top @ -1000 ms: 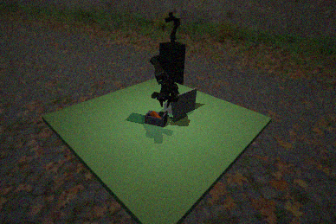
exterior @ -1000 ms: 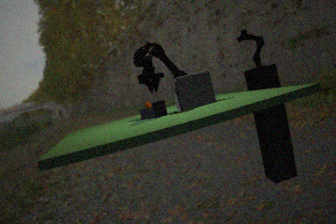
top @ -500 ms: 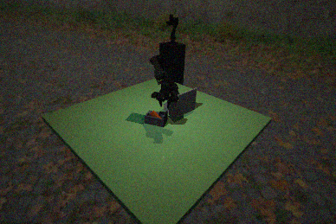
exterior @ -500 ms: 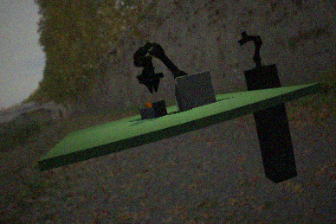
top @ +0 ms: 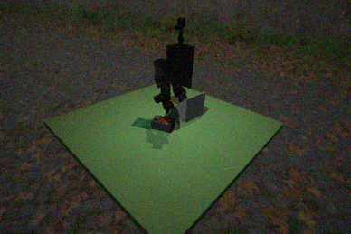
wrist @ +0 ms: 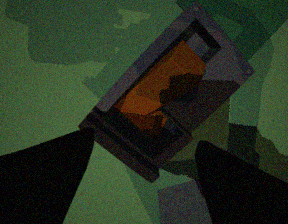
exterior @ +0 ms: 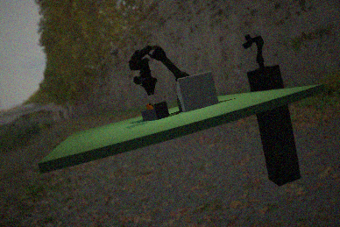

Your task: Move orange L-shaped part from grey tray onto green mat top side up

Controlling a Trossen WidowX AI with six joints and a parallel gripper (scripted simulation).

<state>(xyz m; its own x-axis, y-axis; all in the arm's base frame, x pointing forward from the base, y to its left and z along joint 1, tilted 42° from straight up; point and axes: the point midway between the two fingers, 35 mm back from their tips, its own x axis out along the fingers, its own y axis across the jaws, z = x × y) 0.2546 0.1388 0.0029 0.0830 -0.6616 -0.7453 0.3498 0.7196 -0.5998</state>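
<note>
Right now the orange L-shaped part is 100 mm below my gripper tip, 10 mm to the right of it and 10 mm behind it.
</note>
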